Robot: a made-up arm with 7 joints. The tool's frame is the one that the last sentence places. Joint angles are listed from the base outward.
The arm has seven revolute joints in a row. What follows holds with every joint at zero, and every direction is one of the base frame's.
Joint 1 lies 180.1 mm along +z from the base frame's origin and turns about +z.
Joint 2 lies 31.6 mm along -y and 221.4 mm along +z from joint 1 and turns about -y.
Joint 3 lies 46.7 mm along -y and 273.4 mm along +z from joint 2 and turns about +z.
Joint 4 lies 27.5 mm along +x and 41.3 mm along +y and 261.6 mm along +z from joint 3 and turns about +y.
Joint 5 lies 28.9 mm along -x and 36.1 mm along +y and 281.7 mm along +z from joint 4 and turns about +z.
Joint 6 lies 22.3 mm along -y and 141.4 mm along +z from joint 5 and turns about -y.
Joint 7 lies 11.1 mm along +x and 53.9 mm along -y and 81.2 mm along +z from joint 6 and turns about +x.
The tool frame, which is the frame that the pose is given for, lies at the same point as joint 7; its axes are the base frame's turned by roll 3.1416, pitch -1.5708 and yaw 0 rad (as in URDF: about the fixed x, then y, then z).
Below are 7 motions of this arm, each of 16 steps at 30 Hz.
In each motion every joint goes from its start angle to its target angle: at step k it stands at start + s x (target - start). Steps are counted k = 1, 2, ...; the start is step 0. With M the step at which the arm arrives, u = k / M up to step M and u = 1 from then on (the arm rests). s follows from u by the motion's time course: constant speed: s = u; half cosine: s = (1 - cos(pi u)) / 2; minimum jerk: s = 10 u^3 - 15 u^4 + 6 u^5.
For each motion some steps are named. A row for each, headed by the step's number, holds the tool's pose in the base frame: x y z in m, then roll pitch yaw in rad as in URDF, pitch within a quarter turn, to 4 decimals.
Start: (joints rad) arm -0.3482 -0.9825 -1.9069 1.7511 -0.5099 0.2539 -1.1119
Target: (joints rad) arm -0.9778 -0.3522 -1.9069 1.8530 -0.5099 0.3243 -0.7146
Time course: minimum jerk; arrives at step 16
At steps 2, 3, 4, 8, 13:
2: 0.1073 -0.6708 0.8270 1.7311 0.8994 -1.8694
3: 0.0842 -0.6691 0.8328 1.7622 0.8867 -1.8675
4: 0.0455 -0.6648 0.8421 1.8123 0.8646 -1.8670
8: -0.2213 -0.5755 0.8893 2.1136 0.6847 -1.9495
13: -0.4601 -0.3675 0.8999 2.3830 0.4728 -2.1756

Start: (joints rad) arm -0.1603 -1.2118 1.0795 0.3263 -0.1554 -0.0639 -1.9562
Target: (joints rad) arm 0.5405 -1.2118 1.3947 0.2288 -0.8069 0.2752 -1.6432
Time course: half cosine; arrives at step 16
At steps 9, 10, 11, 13, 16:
9: 0.9430 0.2660 0.7514 2.5636 -0.5149 2.4929
10: 0.9249 0.3189 0.7611 2.5490 -0.4947 2.5120
11: 0.9055 0.3664 0.7697 2.5335 -0.4775 2.5305
13: 0.8693 0.4394 0.7832 2.5052 -0.4531 2.5616
16: 0.8442 0.4823 0.7911 2.4859 -0.4400 2.5816

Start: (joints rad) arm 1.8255 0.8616 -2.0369 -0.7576 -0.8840 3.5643 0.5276
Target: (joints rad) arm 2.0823 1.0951 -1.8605 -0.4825 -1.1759 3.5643 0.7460
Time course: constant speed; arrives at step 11
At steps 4, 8, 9, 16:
4: 0.0543 -0.5661 0.9353 0.2568 1.3126 2.0133
8: 0.1485 -0.6171 0.8856 0.4904 1.0957 2.3993
9: 0.1737 -0.6267 0.8720 0.5165 1.0411 2.4671
16: 0.2255 -0.6419 0.8437 0.5520 0.9334 2.5906

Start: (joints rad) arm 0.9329 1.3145 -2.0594 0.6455 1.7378 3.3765 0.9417
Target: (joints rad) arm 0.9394 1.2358 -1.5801 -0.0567 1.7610 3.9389 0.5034
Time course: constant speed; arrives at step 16
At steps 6, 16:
6: -0.2290 -0.8143 0.6868 -2.7887 -0.0511 0.4525
16: -0.3721 -0.7175 0.8287 -3.0920 -0.4889 0.4744

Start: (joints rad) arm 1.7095 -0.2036 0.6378 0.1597 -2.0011 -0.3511 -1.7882
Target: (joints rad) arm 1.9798 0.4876 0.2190 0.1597 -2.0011 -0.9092 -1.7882
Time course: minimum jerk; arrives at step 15
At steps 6, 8, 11, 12, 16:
6: 0.0412 -0.0501 1.4361 2.0537 0.3231 1.9660
8: 0.0973 -0.2072 1.4055 2.1809 0.1389 1.9529
11: 0.1944 -0.3871 1.3243 2.3825 -0.1052 1.9404
12: 0.2167 -0.4194 1.3024 2.4286 -0.1549 1.9369
16: 0.2375 -0.4473 1.2811 2.4720 -0.1999 1.9332

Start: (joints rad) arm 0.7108 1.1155 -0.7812 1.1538 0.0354 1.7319 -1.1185
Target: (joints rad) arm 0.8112 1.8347 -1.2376 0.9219 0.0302 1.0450 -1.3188
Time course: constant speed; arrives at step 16
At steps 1, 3, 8, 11, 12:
1: -0.2571 -0.6830 0.9565 -0.3783 -0.6408 2.4977
3: -0.2881 -0.7386 0.8847 -0.4420 -0.7032 2.5507
8: -0.3362 -0.8513 0.6732 -0.6420 -0.8384 2.7647
11: -0.3433 -0.8969 0.5300 -0.7937 -0.8924 2.9511
12: -0.3419 -0.9079 0.4805 -0.8482 -0.9040 3.0214

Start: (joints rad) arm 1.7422 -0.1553 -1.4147 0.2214 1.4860 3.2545 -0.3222
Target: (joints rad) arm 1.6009 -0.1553 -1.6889 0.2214 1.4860 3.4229 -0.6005
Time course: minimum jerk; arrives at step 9
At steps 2, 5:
2: 0.1776 0.2527 1.2349 -1.4761 0.9996 -2.8766
5: 0.2092 0.2265 1.2370 -1.6284 0.8767 3.0464

